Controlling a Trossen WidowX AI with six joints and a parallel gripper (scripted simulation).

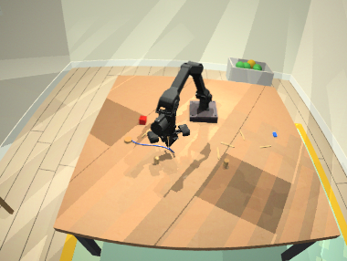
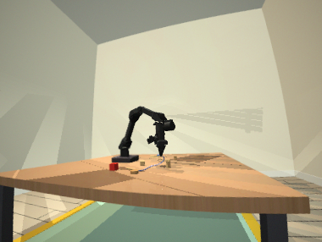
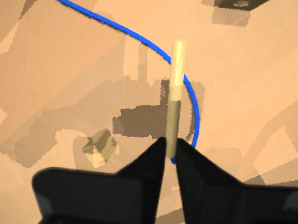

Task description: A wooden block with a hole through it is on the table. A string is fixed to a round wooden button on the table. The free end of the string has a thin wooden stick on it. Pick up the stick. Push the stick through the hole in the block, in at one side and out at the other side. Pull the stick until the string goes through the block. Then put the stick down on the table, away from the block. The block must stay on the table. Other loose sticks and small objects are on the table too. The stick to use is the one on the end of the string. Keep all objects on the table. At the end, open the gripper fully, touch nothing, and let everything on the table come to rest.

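Now: the wooden block 13 cm behind my gripper tip and 4 cm below it. Also, from my gripper tip: round wooden button 22 cm to the right, 7 cm behind, 5 cm below; thin wooden stick 1 cm to the right, 1 cm behind; red cube 23 cm behind, 17 cm to the right, 4 cm below.
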